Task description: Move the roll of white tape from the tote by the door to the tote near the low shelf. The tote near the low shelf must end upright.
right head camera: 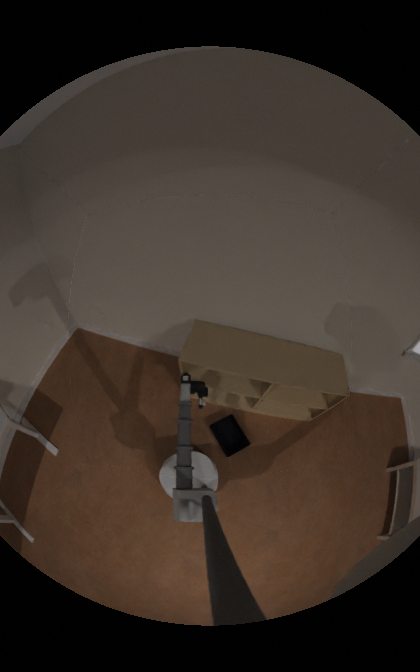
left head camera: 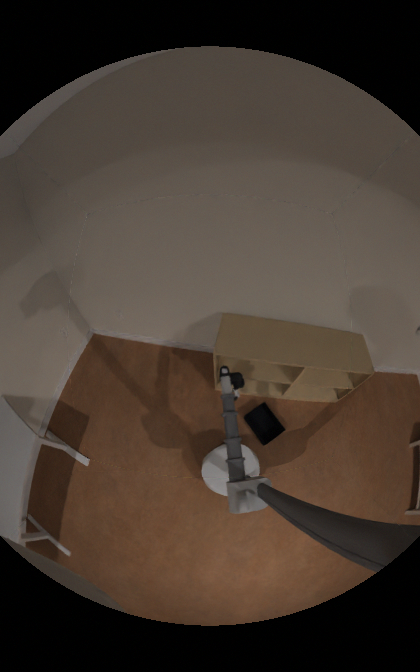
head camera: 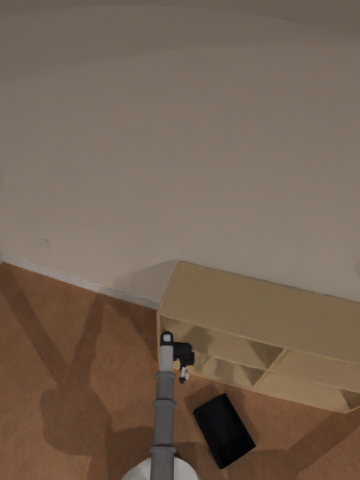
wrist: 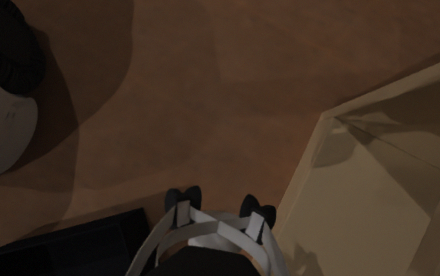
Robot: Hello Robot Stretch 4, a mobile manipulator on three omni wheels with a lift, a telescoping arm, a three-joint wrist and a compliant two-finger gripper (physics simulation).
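My gripper points down in front of the left end of the low shelf. Its fingertips stand apart around the roll of white tape, which is partly hidden behind the finger straps and wrist. The black tote stands upright on the floor before the shelf, to the right of the arm. The gripper is above and beside it, not over it. The tote's inside is too dark to make out. The tote by the door does not show.
My round white base stands close to the tote. The shelf backs onto the wall. A white-legged piece of furniture is at the left, and a bench-like frame is at the right.
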